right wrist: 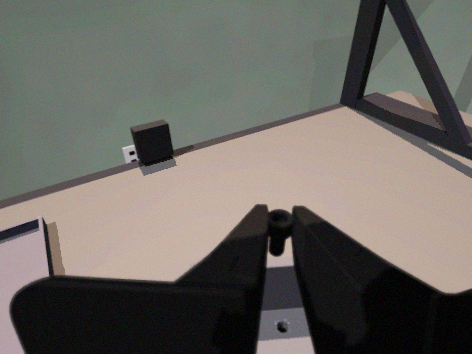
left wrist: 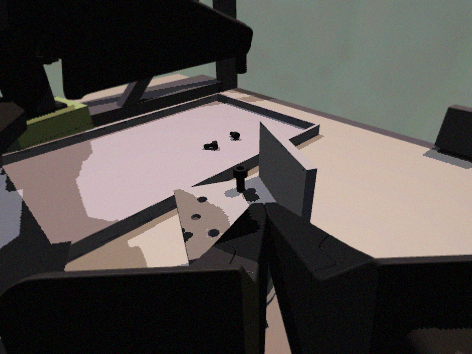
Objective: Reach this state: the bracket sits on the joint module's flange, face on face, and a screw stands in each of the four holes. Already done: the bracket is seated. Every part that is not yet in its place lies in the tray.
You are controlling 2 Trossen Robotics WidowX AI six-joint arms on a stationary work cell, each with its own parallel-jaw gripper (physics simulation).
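Frame: origin at the left arm's base, x ahead, y left, z up, level; metres.
Seen in the pictures: left gripper, fingertip midpoint: (right wrist: 444,311) (left wrist: 263,215); right gripper, fingertip midpoint: (right wrist: 278,216) (left wrist: 248,39); right arm's base, origin of the base link: (left wrist: 33,109).
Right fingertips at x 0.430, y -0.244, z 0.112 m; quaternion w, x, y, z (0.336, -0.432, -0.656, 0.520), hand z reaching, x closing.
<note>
Offsets run from my right fingertips to a thing's top centre.
The grey bracket (left wrist: 227,207) (right wrist: 282,287) has a flat plate with holes and an upright wall. The joint module under it is hidden. One black screw @[dx +0.011, dy -0.023, dz -0.084 m] (left wrist: 240,178) stands upright in the plate near the wall, part of its shank showing. Other holes in the plate show no screw. Two loose screws @[dx +0.097, dy -0.198, dz -0.153 m] (left wrist: 211,146) @[dx +0.076, dy -0.238, dz -0.153 m] (left wrist: 235,135) lie in the tray @[dx +0.165, dy -0.161, dz -0.152 m] (left wrist: 125,165) (right wrist: 22,285). My left gripper (left wrist: 263,215) is shut and empty, its tips at the bracket near the wall's foot; contact is unclear. My right gripper (right wrist: 278,216) is shut on a screw @[dx +0.003, dy +0.002, dz +0.003 m] (right wrist: 277,230), head up, shank down.
A black block @[dx -0.209, dy -0.261, dz -0.111 m] (left wrist: 456,131) (right wrist: 153,142) stands at the table's edge. A green block @[dx +0.348, dy -0.182, dz -0.124 m] (left wrist: 60,120) is beyond the tray's far left side. A dark arm (left wrist: 150,45) hangs over the tray's far side in the left wrist view. Dark frame posts (right wrist: 362,55) stand at the table's corner.
</note>
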